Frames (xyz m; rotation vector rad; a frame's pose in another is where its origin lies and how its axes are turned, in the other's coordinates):
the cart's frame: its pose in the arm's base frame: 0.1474 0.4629 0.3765 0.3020 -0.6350 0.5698
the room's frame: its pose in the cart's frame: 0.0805 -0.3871 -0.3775 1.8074 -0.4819 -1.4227
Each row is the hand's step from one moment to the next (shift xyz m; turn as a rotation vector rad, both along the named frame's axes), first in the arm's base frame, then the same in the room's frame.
Working: the arm's base frame: its pose in the room's frame: -0.4601 0.1319 0.5166 -2.3904 0.0302 0.5369

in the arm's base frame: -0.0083 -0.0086 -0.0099 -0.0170 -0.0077 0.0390
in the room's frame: -0.0025 -0.0006 0.0153 -0.0288 0.0284 -0.0154
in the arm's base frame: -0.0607 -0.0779 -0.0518 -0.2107 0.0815 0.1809
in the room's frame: -0.0238 0.0203 0.1070 -0.2729 0.0257 -0.0929
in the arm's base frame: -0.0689 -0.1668 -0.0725 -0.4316 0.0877 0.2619
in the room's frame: -0.0093 0.0748 0.1793 -0.5060 0.0455 -0.0669
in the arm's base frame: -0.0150 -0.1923 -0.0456 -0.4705 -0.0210 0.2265
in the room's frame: 0.0341 0.1177 0.1558 -0.5109 0.1024 0.0395
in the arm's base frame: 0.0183 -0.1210 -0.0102 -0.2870 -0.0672 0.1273
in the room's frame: 0.0400 0.0889 0.0746 -0.2989 0.0976 0.0651
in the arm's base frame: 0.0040 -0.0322 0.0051 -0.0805 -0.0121 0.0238
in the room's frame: 0.0070 0.0285 0.0148 -0.0805 0.0147 0.0223
